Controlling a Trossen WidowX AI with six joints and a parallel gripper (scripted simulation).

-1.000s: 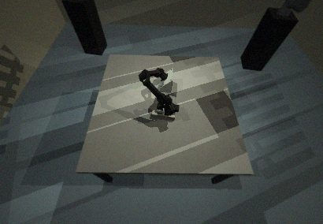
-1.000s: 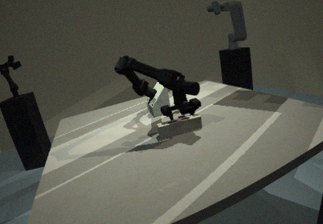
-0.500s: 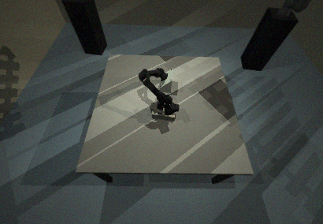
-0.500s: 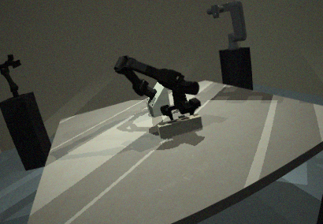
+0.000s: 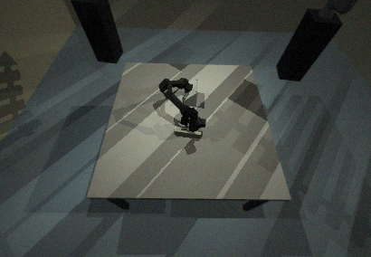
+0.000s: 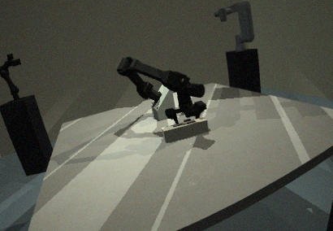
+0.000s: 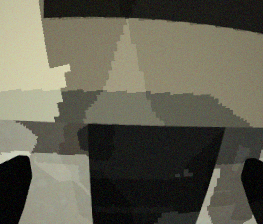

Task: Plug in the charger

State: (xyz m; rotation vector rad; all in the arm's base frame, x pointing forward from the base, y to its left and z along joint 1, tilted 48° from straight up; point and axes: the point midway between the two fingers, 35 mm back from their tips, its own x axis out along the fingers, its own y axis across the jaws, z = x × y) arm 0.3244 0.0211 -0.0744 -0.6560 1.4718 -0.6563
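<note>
My gripper tip is 3 cm short of the blocky charger and 1 cm below it.
</note>
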